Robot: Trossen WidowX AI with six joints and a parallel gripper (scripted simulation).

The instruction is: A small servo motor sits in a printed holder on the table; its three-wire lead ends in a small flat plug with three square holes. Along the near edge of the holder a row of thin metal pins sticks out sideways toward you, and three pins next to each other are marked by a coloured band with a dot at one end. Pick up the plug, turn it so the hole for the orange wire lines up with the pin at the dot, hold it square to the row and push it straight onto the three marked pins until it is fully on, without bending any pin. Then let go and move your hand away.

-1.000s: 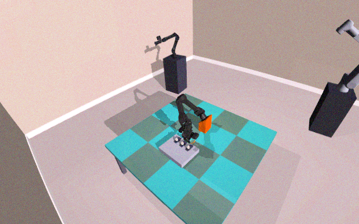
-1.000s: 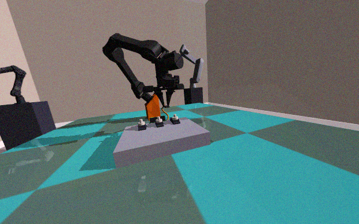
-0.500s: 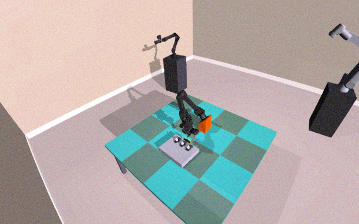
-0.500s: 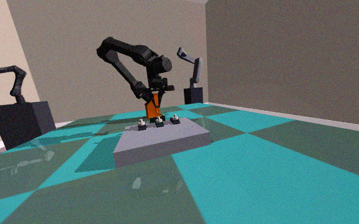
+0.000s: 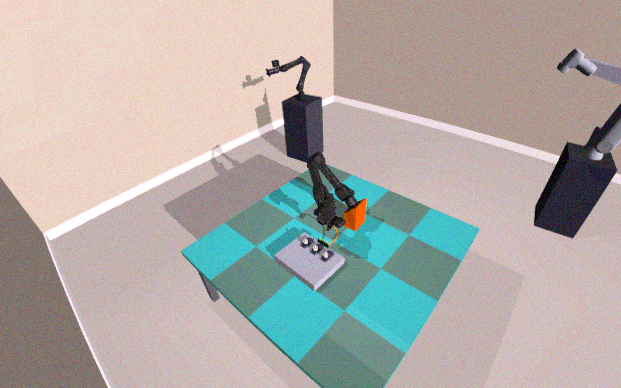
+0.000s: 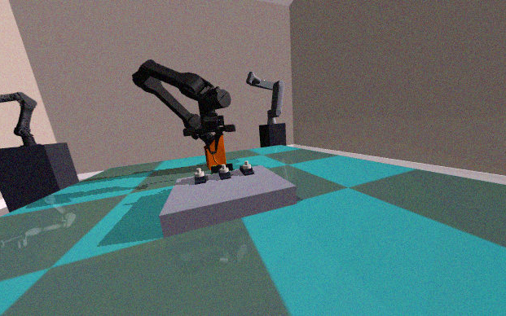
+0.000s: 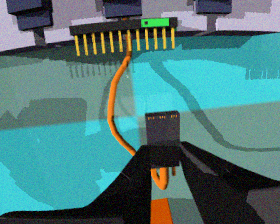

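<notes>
Now: gripper tip 8 cm short of the green band, 1 cm to the left of it and 4 cm above it. From my gripper tip the other things lie so: grey printed holder (24 cm ahead, 2 cm to the right, 9 cm below).
</notes>
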